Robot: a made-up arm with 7 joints.
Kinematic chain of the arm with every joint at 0, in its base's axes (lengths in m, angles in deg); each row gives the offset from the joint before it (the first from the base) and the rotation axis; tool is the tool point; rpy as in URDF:
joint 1: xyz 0 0 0.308 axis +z
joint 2: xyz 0 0 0 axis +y
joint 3: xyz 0 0 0.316 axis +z
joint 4: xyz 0.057 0 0 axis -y
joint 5: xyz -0.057 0 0.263 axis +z
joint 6: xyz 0 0 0 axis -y
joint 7: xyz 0.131 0 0 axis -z
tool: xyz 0 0 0 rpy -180 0 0
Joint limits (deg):
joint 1: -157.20..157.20
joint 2: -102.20..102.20
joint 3: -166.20..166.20
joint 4: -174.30..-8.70
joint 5: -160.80..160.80
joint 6: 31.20..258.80
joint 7: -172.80..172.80
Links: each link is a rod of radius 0.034 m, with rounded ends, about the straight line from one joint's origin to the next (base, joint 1, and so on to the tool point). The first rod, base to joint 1, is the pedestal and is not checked.
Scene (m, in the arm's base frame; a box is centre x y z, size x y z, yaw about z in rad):
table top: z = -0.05
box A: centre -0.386 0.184 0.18 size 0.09 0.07 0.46 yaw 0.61
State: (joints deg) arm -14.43 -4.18 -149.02 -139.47 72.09 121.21 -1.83
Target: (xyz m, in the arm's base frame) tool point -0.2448 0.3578 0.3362
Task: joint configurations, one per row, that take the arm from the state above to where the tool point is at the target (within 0.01 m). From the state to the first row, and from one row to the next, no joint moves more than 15 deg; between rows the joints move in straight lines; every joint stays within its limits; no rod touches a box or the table.
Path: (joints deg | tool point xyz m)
1: -26.47 -9.23 -154.75 -151.08 61.95 115.93 -3.52 | -0.3133 0.0571 0.2819
2: -38.50 -14.29 -160.47 -162.69 51.82 110.66 -5.20 | -0.2166 0.1078 0.2202
3: -50.54 -19.34 -166.20 -174.30 41.68 105.38 -6.89 | -0.1093 0.1012 0.1893
4: -52.40 -18.97 -166.20 -162.63 49.17 111.40 -5.63 | -0.1641 0.1705 0.2006
5: -54.26 -18.60 -166.20 -150.96 56.66 117.42 -4.36 | -0.2061 0.2396 0.2318
6: -56.11 -18.23 -166.20 -139.29 64.14 123.44 -3.10 | -0.2332 0.3033 0.2786
7: -57.97 -17.86 -166.20 -127.62 71.63 129.47 -1.83 | -0.2448 0.3578 0.3362

